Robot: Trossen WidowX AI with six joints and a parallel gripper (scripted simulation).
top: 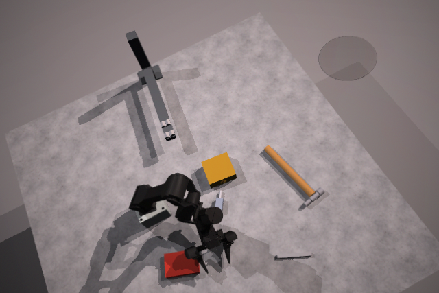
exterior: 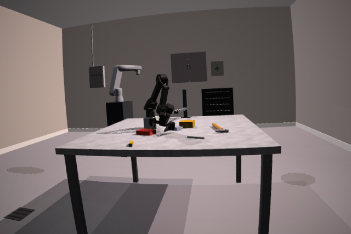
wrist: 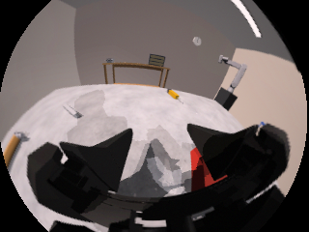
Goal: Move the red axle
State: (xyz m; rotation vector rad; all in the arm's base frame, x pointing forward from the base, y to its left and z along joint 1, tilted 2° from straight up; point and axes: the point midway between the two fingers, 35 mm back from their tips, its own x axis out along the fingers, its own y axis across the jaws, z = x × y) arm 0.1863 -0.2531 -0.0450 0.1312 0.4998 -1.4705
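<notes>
Right now the grey-blue block is 80 mm ahead of my gripper tip, 240 mm to the left of it and 30 mm below it. Also, from my gripper tip: red block 120 mm behind, 60 mm to the left, 30 mm below; orange block 110 mm ahead, 350 mm to the left, 20 mm below; thin grey rod 270 mm ahead, 40 mm to the right, 40 mm below.
</notes>
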